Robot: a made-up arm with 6 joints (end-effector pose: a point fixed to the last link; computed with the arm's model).
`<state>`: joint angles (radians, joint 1 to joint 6).
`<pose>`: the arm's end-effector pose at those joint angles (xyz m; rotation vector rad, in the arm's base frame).
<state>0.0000 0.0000 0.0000 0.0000 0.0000 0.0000</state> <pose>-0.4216 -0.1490 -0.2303 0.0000 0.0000 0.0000</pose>
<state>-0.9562 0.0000 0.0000 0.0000 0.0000 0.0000</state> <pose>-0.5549 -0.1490 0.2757 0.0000 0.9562 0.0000</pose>
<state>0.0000 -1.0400 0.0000 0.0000 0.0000 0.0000</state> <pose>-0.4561 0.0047 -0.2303 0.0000 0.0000 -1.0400</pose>
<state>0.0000 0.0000 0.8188 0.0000 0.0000 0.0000</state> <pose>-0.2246 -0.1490 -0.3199 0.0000 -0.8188 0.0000</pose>
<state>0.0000 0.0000 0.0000 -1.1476 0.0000 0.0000</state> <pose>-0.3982 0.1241 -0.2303 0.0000 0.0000 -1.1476</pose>
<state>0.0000 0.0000 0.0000 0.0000 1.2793 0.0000</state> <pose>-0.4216 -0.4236 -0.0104 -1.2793 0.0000 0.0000</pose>
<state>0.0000 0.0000 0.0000 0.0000 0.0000 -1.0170</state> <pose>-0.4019 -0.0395 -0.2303 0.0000 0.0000 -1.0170</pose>
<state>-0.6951 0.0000 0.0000 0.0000 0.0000 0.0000</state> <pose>-0.5682 -0.1490 0.1283 0.0000 0.6951 0.0000</pose>
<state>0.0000 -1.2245 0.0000 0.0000 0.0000 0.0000</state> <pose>-0.4449 0.0317 -0.2303 0.0000 0.0000 -1.2245</pose>
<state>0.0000 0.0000 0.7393 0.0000 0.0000 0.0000</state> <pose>-0.2461 -0.1490 -0.3186 0.0000 -0.7393 0.0000</pose>
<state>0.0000 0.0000 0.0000 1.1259 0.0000 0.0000</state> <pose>-0.1877 -0.2829 -0.2303 0.0000 0.0000 1.1259</pose>
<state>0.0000 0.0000 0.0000 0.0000 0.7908 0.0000</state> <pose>-0.4216 -0.3553 -0.1354 -0.7908 0.0000 0.0000</pose>
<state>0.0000 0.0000 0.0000 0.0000 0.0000 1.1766</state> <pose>-0.3209 -0.2261 -0.2303 0.0000 0.0000 1.1766</pose>
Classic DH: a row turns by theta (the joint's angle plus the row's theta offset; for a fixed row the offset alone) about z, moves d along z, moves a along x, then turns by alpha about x. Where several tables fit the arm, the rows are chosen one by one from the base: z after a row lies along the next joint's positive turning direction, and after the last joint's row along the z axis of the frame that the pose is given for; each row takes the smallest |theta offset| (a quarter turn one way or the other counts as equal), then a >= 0, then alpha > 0; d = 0 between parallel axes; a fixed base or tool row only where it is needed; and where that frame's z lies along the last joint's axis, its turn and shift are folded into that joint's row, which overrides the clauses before.
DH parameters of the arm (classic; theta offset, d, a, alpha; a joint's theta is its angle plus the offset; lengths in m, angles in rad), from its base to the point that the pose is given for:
base (fixed): 0 0.1513 0 1.5708
joint 1: 0 0.0421 -0.3046 -1.5708
joint 2: 0 -0.1993 0.0847 1.5708
joint 3: 0 -0.0115 0.0213 -1.5708
joint 4: -1.5708 0.1122 0.1079 1.5708
joint 5: 0 0.1149 -0.0265 -1.5708
joint 6: -1.241 0 0.1143 0
tool (fixed): 2.8118 -0.2945 0 0

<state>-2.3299 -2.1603 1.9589 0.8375 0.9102 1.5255</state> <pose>0.4130 0.1396 0.5294 1.0443 -1.2163 -1.1179</pose>
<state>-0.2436 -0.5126 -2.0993 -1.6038 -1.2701 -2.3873</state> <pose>-0.3001 -0.0304 -0.2643 1.1374 0.3433 1.5820</pose>
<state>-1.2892 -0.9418 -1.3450 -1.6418 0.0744 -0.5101</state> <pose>-0.2359 0.1870 0.2594 1.9831 -1.1604 1.0161</pose>
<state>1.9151 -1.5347 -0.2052 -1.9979 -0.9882 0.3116</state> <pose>0.3546 -0.3109 0.1265 -1.7404 0.5042 1.7744</pose>
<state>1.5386 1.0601 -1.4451 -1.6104 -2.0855 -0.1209</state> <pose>0.3318 0.3894 -0.1886 0.9801 -1.5943 0.0070</pose>
